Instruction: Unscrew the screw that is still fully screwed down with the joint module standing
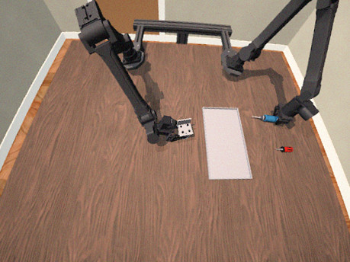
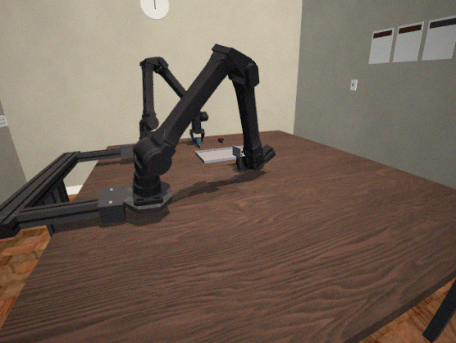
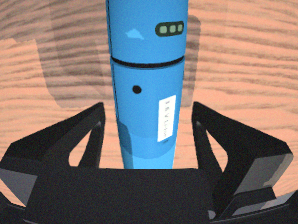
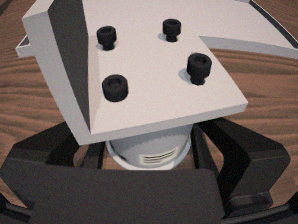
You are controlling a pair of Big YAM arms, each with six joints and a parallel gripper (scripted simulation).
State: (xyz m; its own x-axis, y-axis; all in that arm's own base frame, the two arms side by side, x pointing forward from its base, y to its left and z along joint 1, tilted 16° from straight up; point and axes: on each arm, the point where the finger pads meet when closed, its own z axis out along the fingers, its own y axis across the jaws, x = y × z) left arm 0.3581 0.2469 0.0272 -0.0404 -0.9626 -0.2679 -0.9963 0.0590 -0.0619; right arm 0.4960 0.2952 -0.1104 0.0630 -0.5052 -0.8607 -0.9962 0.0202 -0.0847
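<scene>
The joint module body is 10 mm above my right hand. The rest, counted from my right hand: bracket (50 mm above); flat tray (230 mm to the left, 30 mm ahead, 20 mm below); small red-handled screwdriver (570 mm to the left, 70 mm ahead, 10 mm below).
</scene>
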